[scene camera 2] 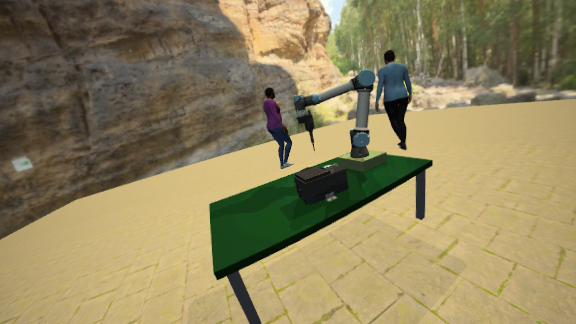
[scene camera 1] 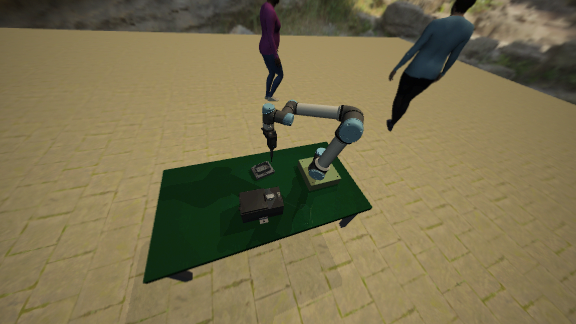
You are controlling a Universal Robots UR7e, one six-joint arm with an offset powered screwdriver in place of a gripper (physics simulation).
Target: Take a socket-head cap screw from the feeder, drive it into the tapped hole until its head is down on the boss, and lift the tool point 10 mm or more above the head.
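Observation:
The screwdriver (scene camera 1: 272, 159) (scene camera 2: 314, 149) points down from the arm's wrist, its slim tip in the air. In scene camera 1 the tip shows by the back right corner of a small grey housing (scene camera 1: 256, 175); the height between them is hard to judge. The housing does not show in scene camera 2. The dark box-shaped feeder (scene camera 1: 252, 201) (scene camera 2: 322, 190) stands nearer the front, with a light fitting on its top right; the tip is away from it. Whether a screw is on the tip is too small to tell, and the tapped hole and boss cannot be made out.
The arm stands on a pale yellow-green block (scene camera 1: 325, 183) (scene camera 2: 367, 162) at the right of the green table (scene camera 1: 200, 235) (scene camera 2: 260, 225). A small metal bracket (scene camera 1: 263, 220) (scene camera 2: 331, 196) sticks out at the feeder's front. Two people, in purple (scene camera 1: 270, 30) (scene camera 2: 273, 115) and blue (scene camera 1: 435, 47) (scene camera 2: 394, 82), are beyond the table.

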